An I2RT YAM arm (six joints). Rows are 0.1 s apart.
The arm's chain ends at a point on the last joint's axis. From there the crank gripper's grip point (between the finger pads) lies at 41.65 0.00 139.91 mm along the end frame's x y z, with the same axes.
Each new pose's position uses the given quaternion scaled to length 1; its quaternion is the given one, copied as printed.
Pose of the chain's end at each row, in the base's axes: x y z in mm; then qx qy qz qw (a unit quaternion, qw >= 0):
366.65, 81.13, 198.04, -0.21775, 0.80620, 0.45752, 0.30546
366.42, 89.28, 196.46, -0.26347, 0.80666, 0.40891, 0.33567
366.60, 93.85, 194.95, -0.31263, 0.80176, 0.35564, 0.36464
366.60, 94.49, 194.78, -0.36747, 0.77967, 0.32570, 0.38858
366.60, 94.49, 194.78, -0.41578, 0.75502, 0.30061, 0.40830
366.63, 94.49, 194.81, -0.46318, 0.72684, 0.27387, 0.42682
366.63, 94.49, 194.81, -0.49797, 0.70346, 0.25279, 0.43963
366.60, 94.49, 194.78, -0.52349, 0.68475, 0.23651, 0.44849
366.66, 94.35, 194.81, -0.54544, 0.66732, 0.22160, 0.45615
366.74, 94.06, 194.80, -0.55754, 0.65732, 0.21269, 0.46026
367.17, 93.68, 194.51, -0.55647, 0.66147, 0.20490, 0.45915
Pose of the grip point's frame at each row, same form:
377.75, 199.97, 114.00, -0.21775, 0.80620, 0.45752, 0.30546
385.56, 200.06, 103.34, -0.26347, 0.80666, 0.40891, 0.33567
394.86, 195.46, 94.02, -0.31263, 0.80176, 0.35564, 0.36464
400.06, 192.18, 91.60, -0.36747, 0.77967, 0.32570, 0.38858
404.52, 189.58, 90.71, -0.41578, 0.75502, 0.30061, 0.40830
409.34, 187.20, 90.45, -0.46318, 0.72684, 0.27387, 0.42682
413.05, 185.59, 90.62, -0.49797, 0.70346, 0.25279, 0.43963
415.82, 184.48, 90.91, -0.52349, 0.68475, 0.23651, 0.44849
418.48, 183.45, 91.44, -0.54544, 0.66732, 0.22160, 0.45615
420.10, 182.61, 91.75, -0.55754, 0.65732, 0.21269, 0.46026
421.96, 180.28, 90.54, -0.55647, 0.66147, 0.20490, 0.45915

